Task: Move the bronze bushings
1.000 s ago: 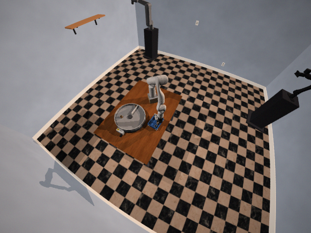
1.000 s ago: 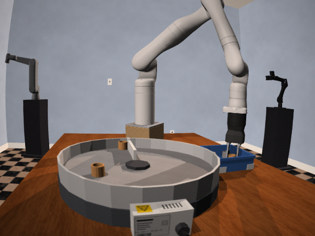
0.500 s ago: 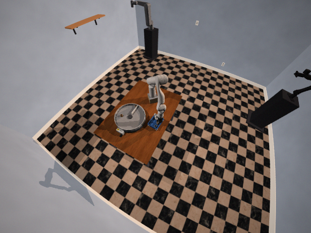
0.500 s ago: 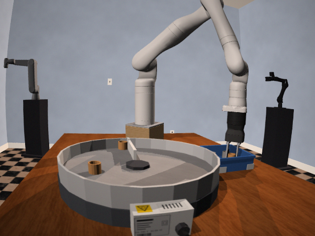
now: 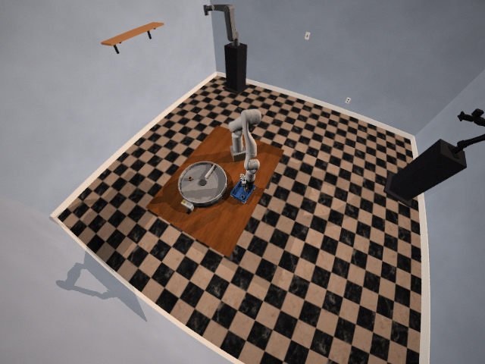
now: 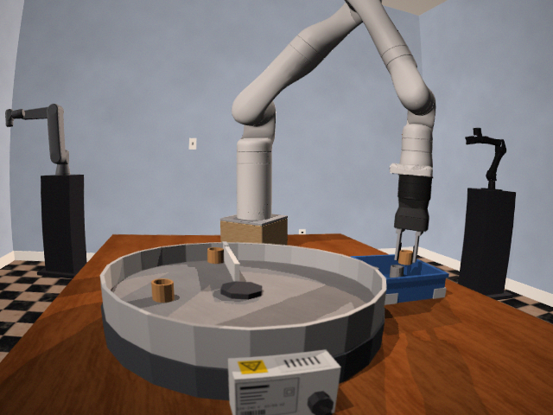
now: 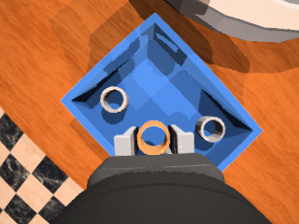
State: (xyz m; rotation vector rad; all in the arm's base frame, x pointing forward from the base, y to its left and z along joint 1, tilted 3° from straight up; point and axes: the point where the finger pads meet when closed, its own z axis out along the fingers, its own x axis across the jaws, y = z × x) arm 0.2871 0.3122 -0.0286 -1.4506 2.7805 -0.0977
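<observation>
Now: the blue crate 5 cm below my hand, 2 cm to the right of it and 1 cm ahead of it. From my hand the other things lie so: grey disc: 34 cm to the right, 18 cm ahead, 2 cm below.
</observation>
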